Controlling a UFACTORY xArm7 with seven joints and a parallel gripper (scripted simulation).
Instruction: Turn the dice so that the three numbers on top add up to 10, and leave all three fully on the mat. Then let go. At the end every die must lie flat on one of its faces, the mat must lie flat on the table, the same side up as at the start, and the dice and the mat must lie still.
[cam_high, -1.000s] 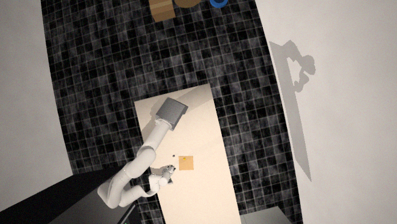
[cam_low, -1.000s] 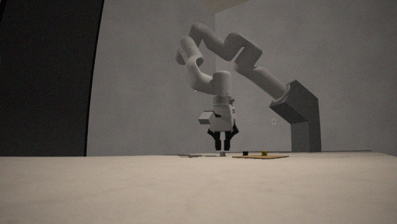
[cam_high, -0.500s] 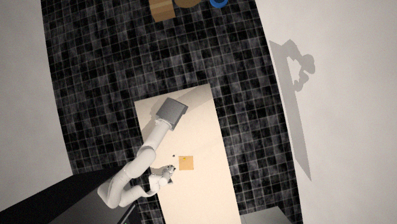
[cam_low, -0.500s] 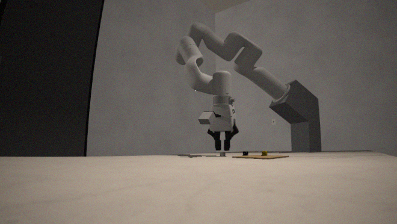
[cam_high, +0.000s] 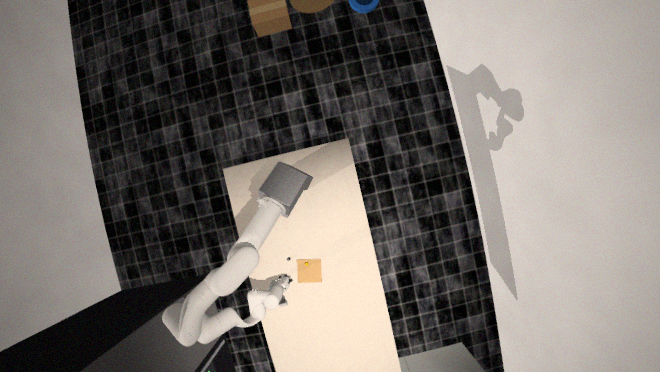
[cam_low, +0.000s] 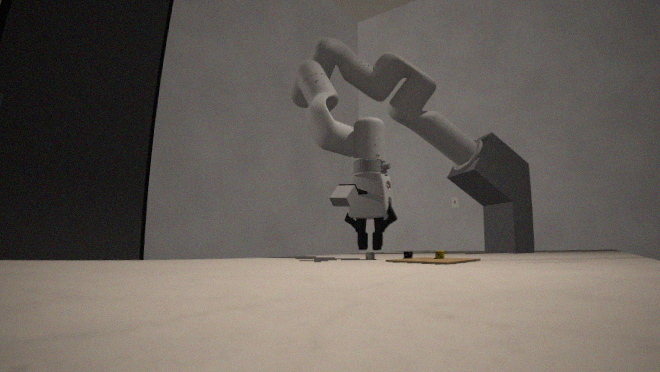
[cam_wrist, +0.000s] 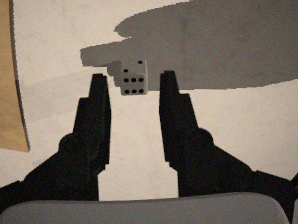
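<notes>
The pale die is 30 mm below my hand. Also, from my hand: tan mat: 140 mm to the left, 50 mm ahead, 40 mm below; yellow die: 150 mm to the left, 30 mm below, 10 mm ahead; black die: 80 mm to the left, 70 mm behind, 30 mm below.
</notes>
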